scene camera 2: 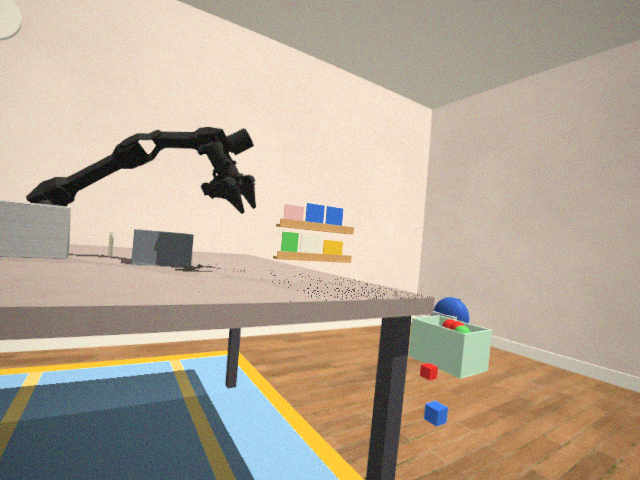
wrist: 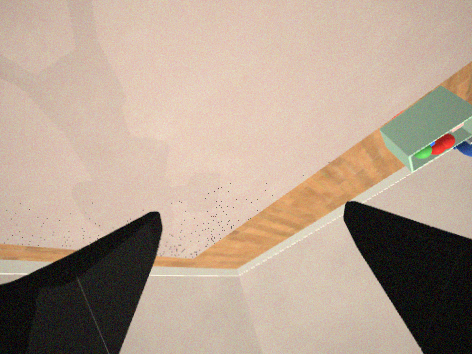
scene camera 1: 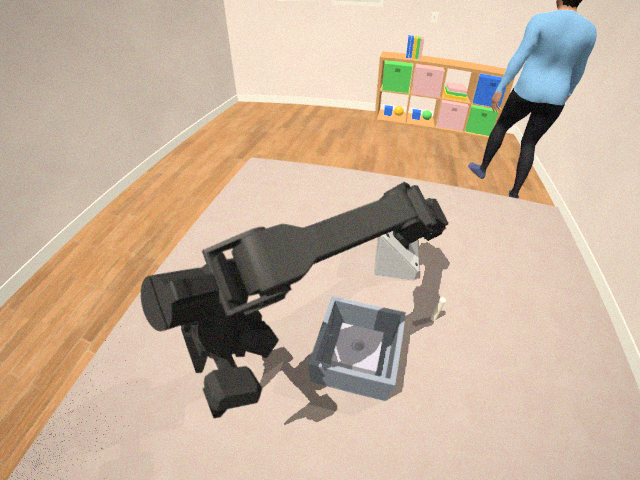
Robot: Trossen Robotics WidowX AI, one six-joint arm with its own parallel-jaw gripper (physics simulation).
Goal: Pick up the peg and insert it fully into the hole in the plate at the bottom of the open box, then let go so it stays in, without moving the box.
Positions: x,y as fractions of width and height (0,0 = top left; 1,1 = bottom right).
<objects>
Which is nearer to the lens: the blue-grey box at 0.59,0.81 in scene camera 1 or the grey plate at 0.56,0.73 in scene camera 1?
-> The blue-grey box.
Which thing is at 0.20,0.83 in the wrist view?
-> The gripper.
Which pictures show the blue-grey box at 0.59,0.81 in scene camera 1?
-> Scene camera 2 and scene camera 1 only.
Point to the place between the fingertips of the gripper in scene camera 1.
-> At 0.32,0.82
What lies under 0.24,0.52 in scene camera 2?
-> A blue-grey box.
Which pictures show the grey plate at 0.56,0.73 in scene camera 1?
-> Scene camera 1 only.
</objects>
